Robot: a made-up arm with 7 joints.
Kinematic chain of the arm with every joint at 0, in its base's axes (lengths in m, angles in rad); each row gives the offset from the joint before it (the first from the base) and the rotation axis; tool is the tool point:
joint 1: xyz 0 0 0 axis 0 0.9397 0.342
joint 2: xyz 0 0 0 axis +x
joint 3: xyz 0 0 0 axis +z
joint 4: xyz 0.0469 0 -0.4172 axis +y
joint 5: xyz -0.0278 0 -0.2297 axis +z
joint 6: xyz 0 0 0 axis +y
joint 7: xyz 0 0 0 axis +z
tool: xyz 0 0 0
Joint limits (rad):
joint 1: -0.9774..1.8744
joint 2: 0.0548..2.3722
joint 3: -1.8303..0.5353
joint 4: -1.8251..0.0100
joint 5: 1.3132..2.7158
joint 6: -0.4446..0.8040
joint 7: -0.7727..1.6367
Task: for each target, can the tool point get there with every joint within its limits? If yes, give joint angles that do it. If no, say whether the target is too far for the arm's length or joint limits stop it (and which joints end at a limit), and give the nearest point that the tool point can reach.
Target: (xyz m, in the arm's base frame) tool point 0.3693 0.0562 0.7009
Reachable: no: too far | nearest point 0.2019 0.2146 0.4501 | short by 0.341 m
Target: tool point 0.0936 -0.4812 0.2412
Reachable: no: joint limits stop it (at a limit: joint 1, joint 2, joint 3, joint 4) | nearest point -0.2577 -0.3984 0.0200 | short by 0.423 m
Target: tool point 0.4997 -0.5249 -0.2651
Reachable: no: too far | nearest point 0.4146 -0.2994 -0.2531 | short by 0.241 m
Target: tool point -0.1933 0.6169 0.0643
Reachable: yes | joints 0.8920 1.6955 -1.6101 -0.3746 2.4013 0.0948 0.9788
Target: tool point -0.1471 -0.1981 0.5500
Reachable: no: joint limits stop it (at a limit: joint 2, joint 3, joint 4) | nearest point -0.0925 0.1429 0.4433 | short by 0.361 m
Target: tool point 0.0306 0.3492 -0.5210
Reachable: yes | joints 0.2004 0.7906 -0.6578 -0.7932 2.1959 -0.3083 1.3506
